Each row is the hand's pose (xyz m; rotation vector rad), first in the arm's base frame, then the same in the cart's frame.
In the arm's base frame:
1: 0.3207 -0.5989 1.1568 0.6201 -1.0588 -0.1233
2: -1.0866 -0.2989 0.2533 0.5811 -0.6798 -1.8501
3: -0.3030 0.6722 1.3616 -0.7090 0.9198 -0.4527
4: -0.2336 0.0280 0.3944 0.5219 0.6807 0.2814
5: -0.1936 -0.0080 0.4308 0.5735 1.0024 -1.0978
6: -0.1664 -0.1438 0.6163 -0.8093 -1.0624 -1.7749
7: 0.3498 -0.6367 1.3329 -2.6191 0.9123 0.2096
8: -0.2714 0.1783 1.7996 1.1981 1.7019 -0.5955
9: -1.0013 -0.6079 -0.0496 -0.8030 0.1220 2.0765
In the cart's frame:
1: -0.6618 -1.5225 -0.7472 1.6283 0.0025 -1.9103
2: -1.2477 -1.1646 0.8070 -0.5609 -1.7227 2.4348
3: -0.1146 -2.2922 0.3274 1.2753 1.7952 0.3117
4: -0.4657 -1.1823 0.3145 2.7048 0.8017 -0.0113
5: -0.4710 -1.1930 0.2507 -1.7813 -2.1750 0.4516
6: -0.5750 -1.3091 0.0795 -0.4068 1.4650 -1.7111
7: -0.6892 -1.6621 -0.8614 -0.4224 0.8887 1.2012
8: -0.5131 -2.5168 -0.1497 -1.7280 -1.3396 -0.3340
9: -1.3985 -0.7649 0.6973 1.0738 -0.8835 0.9573

